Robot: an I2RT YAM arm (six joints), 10 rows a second.
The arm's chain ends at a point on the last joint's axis. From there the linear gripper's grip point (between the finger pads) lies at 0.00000 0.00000 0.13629 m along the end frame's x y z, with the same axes.
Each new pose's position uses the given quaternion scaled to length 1; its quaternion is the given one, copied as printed.
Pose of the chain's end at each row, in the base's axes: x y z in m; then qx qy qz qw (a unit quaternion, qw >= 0):
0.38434, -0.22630, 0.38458, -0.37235, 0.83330, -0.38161, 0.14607
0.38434, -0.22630, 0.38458, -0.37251, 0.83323, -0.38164, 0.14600
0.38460, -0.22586, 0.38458, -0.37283, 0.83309, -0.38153, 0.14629
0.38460, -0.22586, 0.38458, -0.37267, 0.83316, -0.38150, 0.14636
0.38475, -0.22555, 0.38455, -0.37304, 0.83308, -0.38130, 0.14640
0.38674, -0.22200, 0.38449, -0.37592, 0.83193, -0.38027, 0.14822
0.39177, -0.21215, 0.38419, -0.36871, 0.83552, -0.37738, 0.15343
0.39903, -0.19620, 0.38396, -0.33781, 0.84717, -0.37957, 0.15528
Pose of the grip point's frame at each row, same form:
0.45625, -0.29815, 0.29380, -0.37235, 0.83330, -0.38161, 0.14607
0.45625, -0.29815, 0.29380, -0.37251, 0.83323, -0.38164, 0.14600
0.45659, -0.29763, 0.29380, -0.37283, 0.83309, -0.38153, 0.14629
0.45659, -0.29763, 0.29380, -0.37267, 0.83316, -0.38150, 0.14636
0.45677, -0.29725, 0.29373, -0.37304, 0.83308, -0.38130, 0.14640
0.45932, -0.29305, 0.29360, -0.37592, 0.83193, -0.38027, 0.14822
0.46464, -0.28268, 0.29314, -0.36871, 0.83552, -0.37738, 0.15343
0.46984, -0.26955, 0.29351, -0.33781, 0.84717, -0.37957, 0.15528

